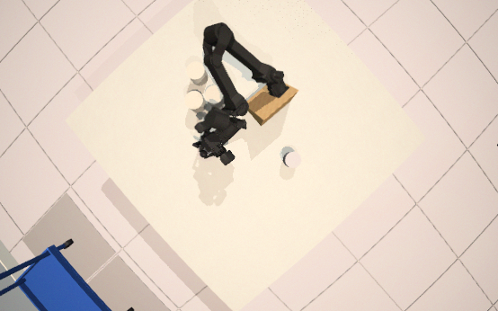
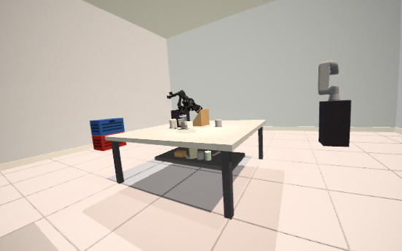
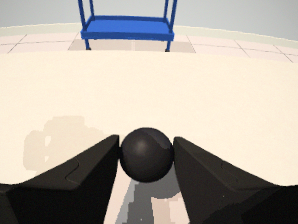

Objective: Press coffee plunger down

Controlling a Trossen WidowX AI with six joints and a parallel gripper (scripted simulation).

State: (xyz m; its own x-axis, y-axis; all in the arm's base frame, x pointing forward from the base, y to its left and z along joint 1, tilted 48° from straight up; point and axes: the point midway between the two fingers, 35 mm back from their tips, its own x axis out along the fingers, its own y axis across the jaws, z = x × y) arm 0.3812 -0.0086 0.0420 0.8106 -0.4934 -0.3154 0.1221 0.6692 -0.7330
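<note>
My gripper tip is 20 mm past the coffee press, 20 mm to the left of it and 90 mm above it.
</note>
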